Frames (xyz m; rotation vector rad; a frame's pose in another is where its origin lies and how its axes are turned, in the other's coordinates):
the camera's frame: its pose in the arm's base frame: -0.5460 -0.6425 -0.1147 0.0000 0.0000 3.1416
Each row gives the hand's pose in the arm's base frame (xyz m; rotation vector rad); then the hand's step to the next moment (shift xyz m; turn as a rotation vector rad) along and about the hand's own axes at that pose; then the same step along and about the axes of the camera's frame.
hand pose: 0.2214 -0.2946 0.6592 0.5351 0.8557 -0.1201
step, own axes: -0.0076 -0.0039 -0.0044 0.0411 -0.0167 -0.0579
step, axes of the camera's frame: 0.0092 0.0020 0.0018 0.0179 -0.0187 -0.0682
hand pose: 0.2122 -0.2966 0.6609 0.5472 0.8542 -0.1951
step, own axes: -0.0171 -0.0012 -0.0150 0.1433 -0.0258 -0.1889
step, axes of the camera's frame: 0.0215 -0.0061 0.0046 0.0416 -0.0859 -0.2186
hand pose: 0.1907 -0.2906 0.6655 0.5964 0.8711 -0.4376
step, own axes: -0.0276 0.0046 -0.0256 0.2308 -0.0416 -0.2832
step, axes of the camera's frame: 0.0279 -0.0232 0.0109 0.0549 -0.1247 -0.3415
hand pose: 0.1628 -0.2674 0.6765 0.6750 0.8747 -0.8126
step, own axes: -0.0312 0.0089 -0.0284 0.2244 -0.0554 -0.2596
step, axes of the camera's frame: 0.0159 -0.0372 0.0148 0.0597 -0.1010 -0.3272
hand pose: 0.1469 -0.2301 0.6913 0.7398 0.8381 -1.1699
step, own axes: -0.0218 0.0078 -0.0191 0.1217 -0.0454 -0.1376
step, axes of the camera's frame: -0.0006 -0.0284 0.0098 0.0467 -0.0485 -0.1768
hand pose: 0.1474 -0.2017 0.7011 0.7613 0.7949 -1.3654
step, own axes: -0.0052 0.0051 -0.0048 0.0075 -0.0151 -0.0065
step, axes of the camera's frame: -0.0047 -0.0071 0.0019 0.0151 -0.0006 -0.0100
